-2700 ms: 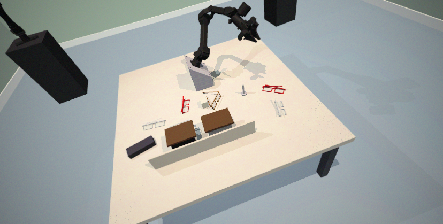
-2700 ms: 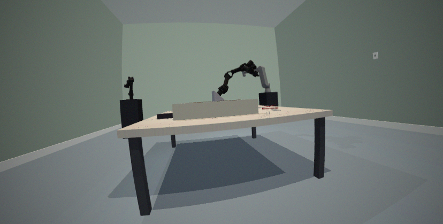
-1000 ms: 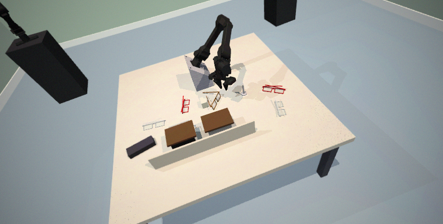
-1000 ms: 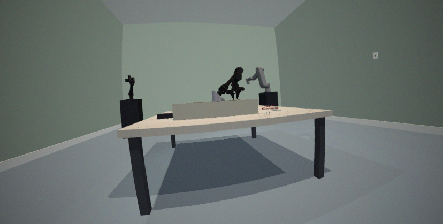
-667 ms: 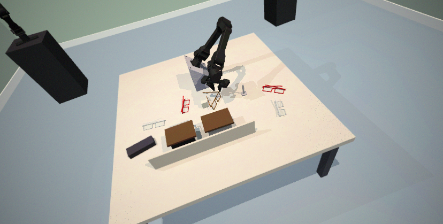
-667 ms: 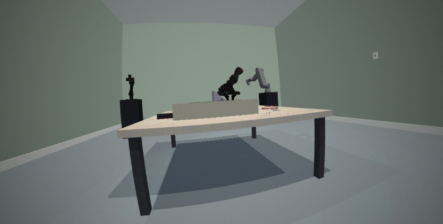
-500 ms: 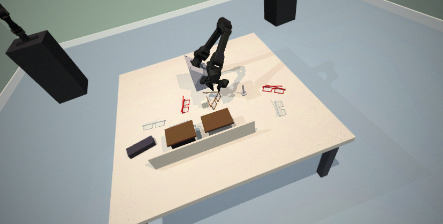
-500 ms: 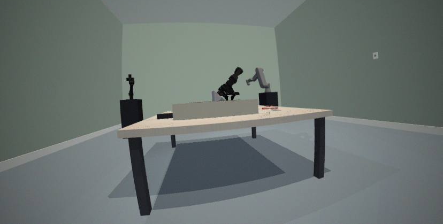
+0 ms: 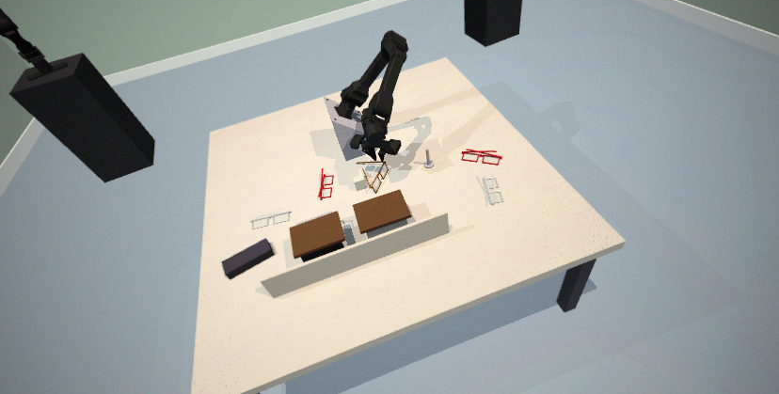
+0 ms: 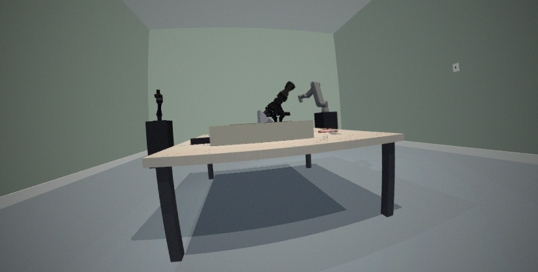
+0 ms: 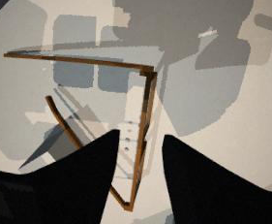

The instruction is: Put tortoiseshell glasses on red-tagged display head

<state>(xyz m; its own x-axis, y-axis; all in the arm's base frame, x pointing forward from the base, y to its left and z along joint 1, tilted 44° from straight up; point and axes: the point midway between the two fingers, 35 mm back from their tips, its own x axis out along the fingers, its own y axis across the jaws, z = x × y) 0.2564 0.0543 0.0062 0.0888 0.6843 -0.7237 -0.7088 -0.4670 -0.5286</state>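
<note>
My gripper tip is 5 cm short of the grey post, 18 cm to the right of it and 5 cm above it. Also, from my gripper tip: low white wall (34 cm ahead, 21 cm to the right, 2 cm below); then display head (23 cm ahead, 9 cm to the right, 2 cm below); then dark case (13 cm ahead, 56 cm to the right, 6 cm below).
</note>
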